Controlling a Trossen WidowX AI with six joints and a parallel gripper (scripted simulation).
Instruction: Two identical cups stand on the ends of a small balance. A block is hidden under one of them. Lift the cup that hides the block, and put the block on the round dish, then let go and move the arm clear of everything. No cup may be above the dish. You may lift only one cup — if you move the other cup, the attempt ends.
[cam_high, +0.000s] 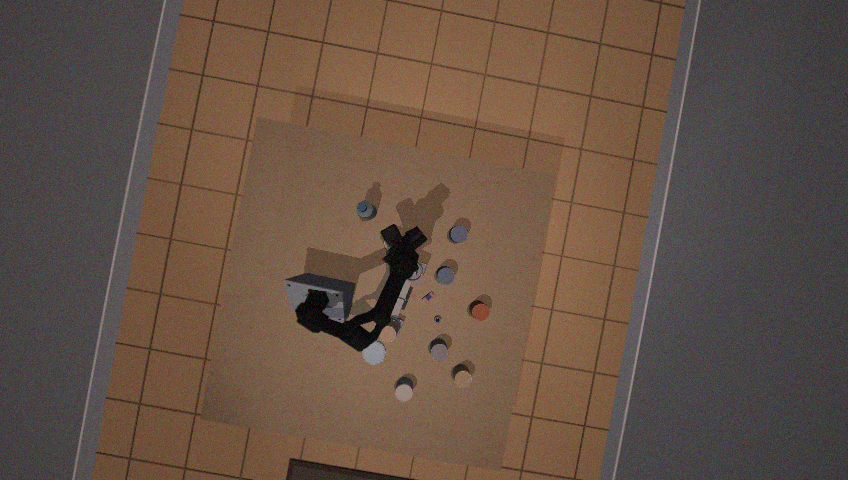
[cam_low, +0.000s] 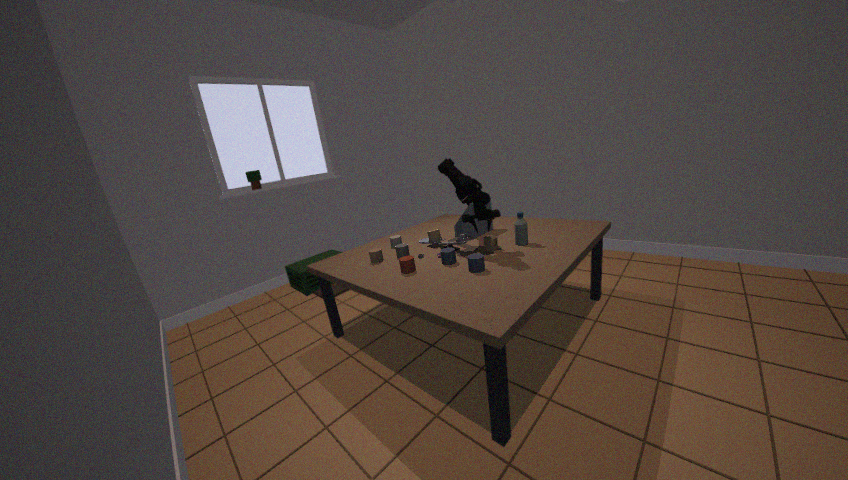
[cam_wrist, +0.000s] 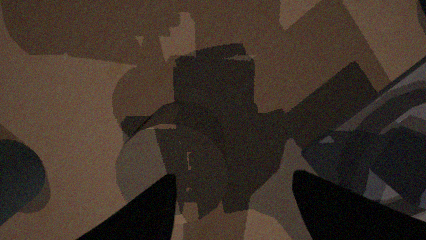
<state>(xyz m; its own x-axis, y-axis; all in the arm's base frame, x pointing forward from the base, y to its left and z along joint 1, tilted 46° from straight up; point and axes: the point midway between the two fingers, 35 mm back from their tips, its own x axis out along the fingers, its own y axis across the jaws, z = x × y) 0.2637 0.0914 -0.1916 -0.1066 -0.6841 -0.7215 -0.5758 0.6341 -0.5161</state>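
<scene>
Now: the round dish 6 cm behind my gripper tip, 45 cm to the right of it and 10 cm below it. From my gripper tip the other things lie so: grey lump: 4 cm behind, 3 cm to the left, 9 cm below; then balance: 3 cm ahead, 21 cm to the right, 6 cm below; then bottle: 16 cm behind, 13 cm to the left, 1 cm above.
</scene>
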